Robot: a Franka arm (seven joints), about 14 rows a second.
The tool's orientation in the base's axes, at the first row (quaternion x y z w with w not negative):
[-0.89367 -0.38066 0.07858 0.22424]
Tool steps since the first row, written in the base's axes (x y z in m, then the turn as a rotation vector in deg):
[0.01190 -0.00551 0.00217 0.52 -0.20 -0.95]
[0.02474 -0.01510 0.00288 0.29 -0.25 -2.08]
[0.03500 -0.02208 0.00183 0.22 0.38 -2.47]
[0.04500 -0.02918 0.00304 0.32 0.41 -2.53]
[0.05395 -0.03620 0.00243 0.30 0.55 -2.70]
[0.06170 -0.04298 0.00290 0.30 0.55 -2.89]
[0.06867 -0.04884 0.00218 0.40 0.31 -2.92]
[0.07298 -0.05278 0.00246 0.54 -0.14 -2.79]
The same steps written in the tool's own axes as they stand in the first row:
[0.00443 0.01004 -0.00751 0.19 0.89 0.61]
[0.00655 0.02384 -0.01540 -0.04 1.30 1.67]
[0.00868 0.03520 -0.02004 0.35 1.05 2.25]
[0.01061 0.04542 -0.02665 0.44 1.12 2.28]
[0.01182 0.05575 -0.03129 0.52 1.10 2.49]
[0.01239 0.06467 -0.03643 0.52 1.19 2.66]
[0.01304 0.07307 -0.03995 0.41 1.41 2.57]
[0.01323 0.07812 -0.04289 0.19 1.72 2.26]

